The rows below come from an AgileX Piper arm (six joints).
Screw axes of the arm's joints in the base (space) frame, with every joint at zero. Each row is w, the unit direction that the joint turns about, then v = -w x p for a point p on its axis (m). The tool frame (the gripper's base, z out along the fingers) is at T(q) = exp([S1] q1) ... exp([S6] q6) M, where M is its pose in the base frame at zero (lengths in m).
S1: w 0 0 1 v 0 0 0
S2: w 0 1 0 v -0.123 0 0
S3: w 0 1 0 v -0.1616 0 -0.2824
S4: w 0.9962 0 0.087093 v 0 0.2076 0
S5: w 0 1 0 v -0.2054 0 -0.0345
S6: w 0.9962 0 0.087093 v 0 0.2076 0
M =
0.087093 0 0.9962 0.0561
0 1 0 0
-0.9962 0 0.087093 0.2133
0 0 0 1
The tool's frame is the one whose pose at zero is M.
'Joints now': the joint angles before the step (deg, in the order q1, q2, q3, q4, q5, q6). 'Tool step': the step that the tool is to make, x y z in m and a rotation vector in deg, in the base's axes. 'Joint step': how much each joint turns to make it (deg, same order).
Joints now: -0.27 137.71 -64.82 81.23 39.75 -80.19
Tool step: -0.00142 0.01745 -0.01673 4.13 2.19 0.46
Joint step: 2.05 3.87 -1.69 3.48 3.28 -0.67
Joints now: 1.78 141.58 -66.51 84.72 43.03 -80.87
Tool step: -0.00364 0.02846 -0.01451 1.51 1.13 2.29
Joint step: 4.26 3.09 -1.71 2.81 0.82 -0.60
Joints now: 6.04 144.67 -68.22 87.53 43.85 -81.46
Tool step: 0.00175 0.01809 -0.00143 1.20 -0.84 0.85
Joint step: 2.62 0.86 -1.35 2.55 0.44 -0.73
